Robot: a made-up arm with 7 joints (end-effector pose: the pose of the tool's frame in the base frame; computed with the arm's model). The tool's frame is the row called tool.
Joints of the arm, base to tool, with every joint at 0 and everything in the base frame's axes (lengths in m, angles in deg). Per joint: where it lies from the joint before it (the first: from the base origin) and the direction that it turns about. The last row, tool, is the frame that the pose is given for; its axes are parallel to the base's.
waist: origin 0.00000 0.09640 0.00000 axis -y
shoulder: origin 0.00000 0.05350 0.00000 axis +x
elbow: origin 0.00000 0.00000 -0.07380 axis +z
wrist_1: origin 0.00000 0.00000 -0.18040 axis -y
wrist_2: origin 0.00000 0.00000 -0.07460 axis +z
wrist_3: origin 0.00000 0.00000 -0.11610 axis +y
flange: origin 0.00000 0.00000 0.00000 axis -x
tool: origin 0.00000 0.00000 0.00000
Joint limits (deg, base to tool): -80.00..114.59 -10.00..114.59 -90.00..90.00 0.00..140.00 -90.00..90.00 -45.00..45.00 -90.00..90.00
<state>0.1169 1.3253 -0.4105 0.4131 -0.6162 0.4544 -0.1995</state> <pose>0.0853 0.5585 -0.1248 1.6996 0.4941 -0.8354</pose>
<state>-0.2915 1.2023 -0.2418 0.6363 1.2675 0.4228 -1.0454</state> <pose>0.0559 0.5203 -0.1965 1.5708 0.0311 0.6998</pose>
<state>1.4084 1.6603 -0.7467 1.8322 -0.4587 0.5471 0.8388</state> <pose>0.1268 0.3652 0.1162 1.5276 -0.7074 -0.8530</pose>
Working (the frame after each row of the table, in the pose's form):
after waist: 0.0000 0.0964 0.0000 0.0000 -1.4084 0.0000
after shoulder: 0.0000 0.1499 0.0000 1.3519 -1.0500 1.1484
after elbow: -0.0065 0.2234 0.0011 1.5499 -0.4574 0.5839
after wrist_1: -0.0224 0.4031 0.0037 1.6990 -1.7559 -1.0553
after wrist_2: 0.0359 0.3883 0.0477 2.1606 -1.3926 -1.2370
after wrist_3: 0.1268 0.3652 0.1162 2.2581 -1.1491 -0.5680
after flange: 0.1268 0.3652 0.1162 1.5276 -0.7074 -0.8530

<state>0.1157 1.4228 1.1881 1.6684 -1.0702 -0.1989 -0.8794</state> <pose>0.0543 0.4089 0.1466 -2.2026 0.8693 0.2023</pose>
Working (the frame after each row of the table, in the pose's form):
after waist: 0.0000 0.0964 0.0000 0.0000 -0.1157 0.0000
after shoulder: 0.0000 0.1499 0.0000 1.4211 -0.0955 0.0823
after elbow: 0.0013 0.2229 -0.0108 1.1926 -0.9278 1.0513
after wrist_1: 0.0043 0.4013 -0.0372 2.0080 -2.1106 -0.2252
after wrist_2: 0.0239 0.4043 0.0347 2.8952 -0.8175 -0.3698
after wrist_3: 0.0543 0.4089 0.1466 2.8917 -0.8440 -0.6663
after flange: 0.0543 0.4089 0.1466 -2.2026 0.8693 0.2023

